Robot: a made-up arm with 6 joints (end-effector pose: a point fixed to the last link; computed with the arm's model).
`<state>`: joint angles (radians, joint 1 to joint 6).
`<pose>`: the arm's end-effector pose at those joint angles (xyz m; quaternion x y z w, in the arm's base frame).
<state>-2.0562 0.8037 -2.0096 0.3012 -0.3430 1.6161</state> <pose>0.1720 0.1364 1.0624 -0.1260 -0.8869 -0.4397 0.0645</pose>
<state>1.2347 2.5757 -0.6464 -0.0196 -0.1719 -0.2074</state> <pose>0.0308 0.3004 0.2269 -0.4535 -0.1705 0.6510 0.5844</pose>
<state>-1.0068 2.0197 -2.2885 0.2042 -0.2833 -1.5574</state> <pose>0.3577 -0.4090 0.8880 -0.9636 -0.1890 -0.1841 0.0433</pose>
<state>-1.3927 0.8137 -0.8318 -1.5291 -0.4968 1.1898</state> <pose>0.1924 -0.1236 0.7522 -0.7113 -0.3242 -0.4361 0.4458</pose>
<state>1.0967 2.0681 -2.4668 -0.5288 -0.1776 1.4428</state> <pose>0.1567 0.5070 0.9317 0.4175 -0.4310 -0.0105 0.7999</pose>
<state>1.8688 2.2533 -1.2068 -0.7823 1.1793 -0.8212</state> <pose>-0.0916 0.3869 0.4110 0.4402 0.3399 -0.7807 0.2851</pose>
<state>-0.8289 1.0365 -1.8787 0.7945 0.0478 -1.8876</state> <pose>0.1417 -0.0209 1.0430 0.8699 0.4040 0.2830 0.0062</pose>
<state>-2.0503 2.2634 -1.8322 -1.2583 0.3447 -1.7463</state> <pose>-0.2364 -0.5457 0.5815 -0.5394 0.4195 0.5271 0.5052</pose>
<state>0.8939 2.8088 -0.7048 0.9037 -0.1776 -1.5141</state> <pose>0.1270 0.2249 0.1717 -0.4905 -0.0814 0.7056 0.5049</pose>
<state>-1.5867 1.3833 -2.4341 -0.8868 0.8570 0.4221</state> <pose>0.0595 -0.1760 1.0598 0.7095 0.0060 0.7007 0.0752</pose>
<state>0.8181 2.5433 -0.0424 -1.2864 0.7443 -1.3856</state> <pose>0.1032 0.0699 0.3640 -0.2290 -0.0589 -0.9292 0.2842</pose>
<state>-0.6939 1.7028 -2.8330 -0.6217 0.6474 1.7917</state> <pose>0.2533 -0.0968 1.1052 0.1046 -0.5484 -0.7641 0.3232</pose>
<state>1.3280 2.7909 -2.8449 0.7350 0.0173 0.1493</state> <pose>0.1069 0.7101 0.6198 0.2426 -0.3209 0.1111 0.9087</pose>
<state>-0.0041 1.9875 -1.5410 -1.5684 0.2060 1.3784</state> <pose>0.5735 0.0833 0.6052 -0.5453 -0.3716 -0.2045 0.7230</pose>
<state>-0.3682 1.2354 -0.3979 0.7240 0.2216 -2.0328</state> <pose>0.2614 -0.0074 0.5289 -0.6351 -0.3166 0.3049 0.6353</pose>
